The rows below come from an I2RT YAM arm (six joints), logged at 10 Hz.
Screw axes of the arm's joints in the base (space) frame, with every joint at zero. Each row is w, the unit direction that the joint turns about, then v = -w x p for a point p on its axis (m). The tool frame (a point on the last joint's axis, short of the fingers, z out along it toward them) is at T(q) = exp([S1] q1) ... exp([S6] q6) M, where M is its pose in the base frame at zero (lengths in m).
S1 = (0, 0, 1, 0.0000, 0.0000, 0.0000)
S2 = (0, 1, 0, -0.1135, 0.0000, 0.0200)
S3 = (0, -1, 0, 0.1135, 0.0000, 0.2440)
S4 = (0, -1, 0, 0.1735, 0.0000, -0.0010)
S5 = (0, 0, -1, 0.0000, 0.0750, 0.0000)
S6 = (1, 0, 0, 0.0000, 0.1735, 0.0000)
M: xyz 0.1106 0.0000 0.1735 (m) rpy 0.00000 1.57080 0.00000 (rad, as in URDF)
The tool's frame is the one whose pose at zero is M.
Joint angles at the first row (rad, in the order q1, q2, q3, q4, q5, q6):
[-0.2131, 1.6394, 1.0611, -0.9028, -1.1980, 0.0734]
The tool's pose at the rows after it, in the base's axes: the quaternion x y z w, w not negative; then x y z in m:
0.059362 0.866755 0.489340 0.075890 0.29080 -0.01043 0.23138
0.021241 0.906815 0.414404 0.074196 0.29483 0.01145 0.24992
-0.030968 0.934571 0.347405 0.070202 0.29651 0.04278 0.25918
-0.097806 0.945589 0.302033 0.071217 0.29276 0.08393 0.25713
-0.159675 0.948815 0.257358 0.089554 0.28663 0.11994 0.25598
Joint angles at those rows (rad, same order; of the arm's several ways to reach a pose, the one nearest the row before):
[-0.1410, 1.6108, 1.1530, -0.9768, -1.0306, 0.0730]
[-0.0525, 1.5967, 1.2308, -1.0321, -0.8562, 0.0734]
[0.0666, 1.5970, 1.2812, -1.0535, -0.7010, 0.0742]
[0.2142, 1.6001, 1.2819, -1.0119, -0.5892, 0.0814]
[0.3439, 1.6024, 1.2819, -0.9573, -0.4747, 0.0818]

